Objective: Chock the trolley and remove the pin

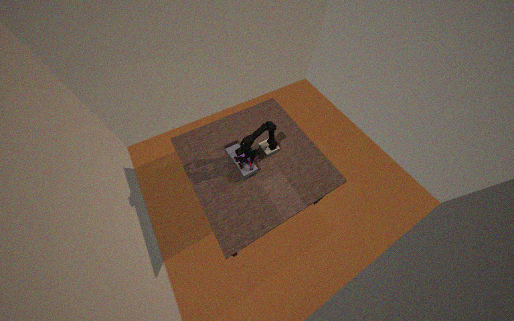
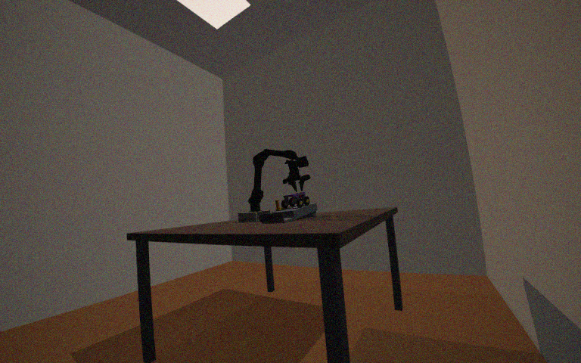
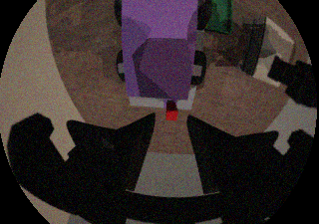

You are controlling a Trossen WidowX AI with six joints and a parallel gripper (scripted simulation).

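Right now my gripper tip is 4 cm above the red-headed stop pin and 1 cm to the right of it. From my gripper tip the other things lie so: yellow chock (19 cm to the right, 9 cm below, 3 cm behind); purple trolley (9 cm to the right, 6 cm below, 2 cm ahead); grey ramp (13 cm below, 9 cm to the right, 2 cm ahead).
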